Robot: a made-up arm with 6 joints. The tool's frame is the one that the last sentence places. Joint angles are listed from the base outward.
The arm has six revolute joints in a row. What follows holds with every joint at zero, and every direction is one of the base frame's. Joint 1 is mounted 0.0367 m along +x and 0.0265 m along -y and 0.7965 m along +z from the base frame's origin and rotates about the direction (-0.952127, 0.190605, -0.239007), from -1.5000 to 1.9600 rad. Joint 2 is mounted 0.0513 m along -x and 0.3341 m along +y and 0.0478 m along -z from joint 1 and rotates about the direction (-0.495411, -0.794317, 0.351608), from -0.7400 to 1.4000 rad. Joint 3 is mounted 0.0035 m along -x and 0.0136 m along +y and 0.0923 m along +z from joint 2 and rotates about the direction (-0.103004, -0.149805, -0.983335), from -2.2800 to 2.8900 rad. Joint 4 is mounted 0.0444 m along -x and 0.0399 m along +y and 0.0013 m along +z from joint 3 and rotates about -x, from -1.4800 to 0.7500 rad. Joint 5 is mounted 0.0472 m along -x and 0.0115 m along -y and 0.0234 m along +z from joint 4 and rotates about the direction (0.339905, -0.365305, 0.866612), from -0.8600 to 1.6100 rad. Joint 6 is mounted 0.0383 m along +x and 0.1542 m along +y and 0.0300 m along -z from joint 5 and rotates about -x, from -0.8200 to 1.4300 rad. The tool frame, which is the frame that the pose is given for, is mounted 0.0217 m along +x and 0.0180 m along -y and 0.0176 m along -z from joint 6; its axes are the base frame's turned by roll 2.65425, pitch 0.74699 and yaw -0.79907 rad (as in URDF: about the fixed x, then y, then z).
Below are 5 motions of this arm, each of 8 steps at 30 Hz.
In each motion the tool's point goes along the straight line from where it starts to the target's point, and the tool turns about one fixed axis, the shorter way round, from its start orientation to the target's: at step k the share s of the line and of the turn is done. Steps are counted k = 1, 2, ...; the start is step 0. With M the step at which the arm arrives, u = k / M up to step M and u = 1 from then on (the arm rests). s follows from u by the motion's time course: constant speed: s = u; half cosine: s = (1 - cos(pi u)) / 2; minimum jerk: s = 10 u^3 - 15 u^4 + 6 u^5.
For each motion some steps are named. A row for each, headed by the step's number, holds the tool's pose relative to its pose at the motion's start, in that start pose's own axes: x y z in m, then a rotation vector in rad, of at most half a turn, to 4 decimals.
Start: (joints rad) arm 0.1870 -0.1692 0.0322 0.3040 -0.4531 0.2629
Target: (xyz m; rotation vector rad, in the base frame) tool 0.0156 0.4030 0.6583 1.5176 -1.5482 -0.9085
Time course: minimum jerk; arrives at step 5
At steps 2, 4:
2: 0.0036 -0.0120 0.0059 0.0112 0.0318 0.0251
4: 0.0108 -0.0355 0.0174 0.0334 0.0945 0.0745

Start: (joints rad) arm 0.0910 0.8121 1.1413 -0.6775 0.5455 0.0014
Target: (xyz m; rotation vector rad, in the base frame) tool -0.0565 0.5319 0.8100 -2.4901 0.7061 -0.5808
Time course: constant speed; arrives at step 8
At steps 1, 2, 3, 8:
1: 0.0034 -0.0003 -0.0019 0.0008 -0.0047 0.0254
2: 0.0068 -0.0005 -0.0038 0.0016 -0.0094 0.0507
3: 0.0102 -0.0008 -0.0057 0.0023 -0.0141 0.0761
8: 0.0273 -0.0022 -0.0153 0.0063 -0.0377 0.2028

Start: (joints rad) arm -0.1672 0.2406 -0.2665 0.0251 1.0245 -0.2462
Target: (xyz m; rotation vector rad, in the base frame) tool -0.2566 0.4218 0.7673 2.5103 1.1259 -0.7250
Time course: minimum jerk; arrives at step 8
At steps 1, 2, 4, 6, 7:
1: 0.0008 0.0003 0.0016 -0.0019 -0.0033 0.0014
2: 0.0051 0.0018 0.0104 -0.0120 -0.0213 0.0092
4: 0.0247 0.0088 0.0504 -0.0579 -0.1029 0.0447
6: 0.0444 0.0158 0.0904 -0.1038 -0.1845 0.0801
7: 0.0487 0.0174 0.0992 -0.1139 -0.2025 0.0879

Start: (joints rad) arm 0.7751 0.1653 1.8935 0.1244 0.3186 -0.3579
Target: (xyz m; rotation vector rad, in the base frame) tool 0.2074 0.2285 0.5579 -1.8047 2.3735 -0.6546
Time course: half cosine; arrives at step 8
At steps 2, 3, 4, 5, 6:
2: 0.0015 0.0013 0.0016 0.0035 -0.0056 -0.0087
3: 0.0031 0.0027 0.0033 0.0073 -0.0117 -0.0183
4: 0.0050 0.0044 0.0054 0.0118 -0.0190 -0.0297
5: 0.0069 0.0060 0.0074 0.0163 -0.0262 -0.0410
6: 0.0085 0.0074 0.0092 0.0201 -0.0324 -0.0507

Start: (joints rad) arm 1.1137 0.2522 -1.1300 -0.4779 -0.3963 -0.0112
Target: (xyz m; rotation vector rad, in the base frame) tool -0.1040 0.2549 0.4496 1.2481 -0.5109 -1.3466
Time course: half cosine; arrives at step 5
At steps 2, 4, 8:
2: 0.0002 -0.0024 -0.0017 0.0050 0.0374 0.0296
4: 0.0006 -0.0063 -0.0045 0.0132 0.0979 0.0774
8: 0.0007 -0.0069 -0.0050 0.0146 0.1082 0.0856

